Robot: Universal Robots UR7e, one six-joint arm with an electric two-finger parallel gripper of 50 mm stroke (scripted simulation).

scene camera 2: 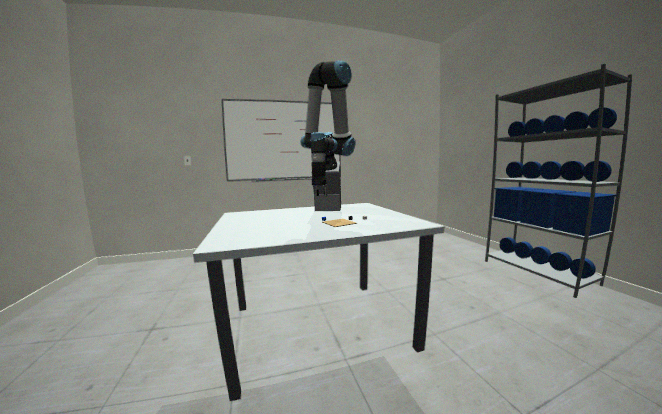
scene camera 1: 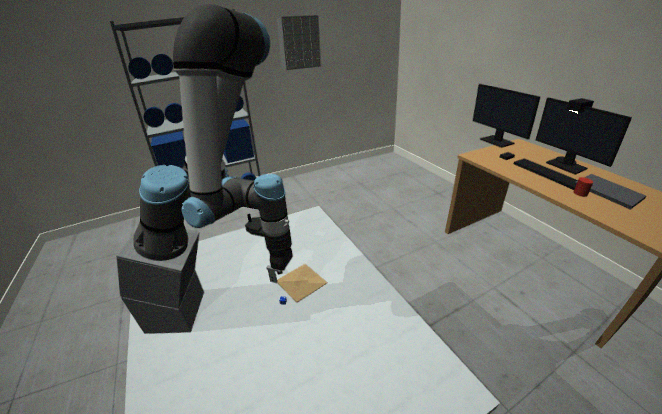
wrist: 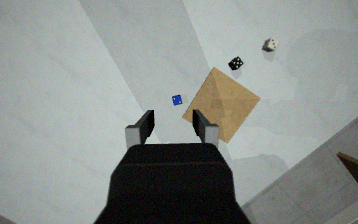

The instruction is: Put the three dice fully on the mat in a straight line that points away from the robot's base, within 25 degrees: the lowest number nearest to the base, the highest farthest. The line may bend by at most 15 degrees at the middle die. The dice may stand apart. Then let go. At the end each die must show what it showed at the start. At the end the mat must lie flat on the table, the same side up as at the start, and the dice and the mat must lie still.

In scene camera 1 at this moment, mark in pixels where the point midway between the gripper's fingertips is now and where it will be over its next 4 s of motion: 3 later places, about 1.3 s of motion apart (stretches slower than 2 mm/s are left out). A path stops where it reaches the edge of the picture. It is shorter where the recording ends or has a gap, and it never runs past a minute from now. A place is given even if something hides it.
The gripper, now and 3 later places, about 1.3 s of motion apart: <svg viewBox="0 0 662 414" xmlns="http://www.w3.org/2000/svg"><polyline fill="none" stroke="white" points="277,275 280,289 282,298 280,279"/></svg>
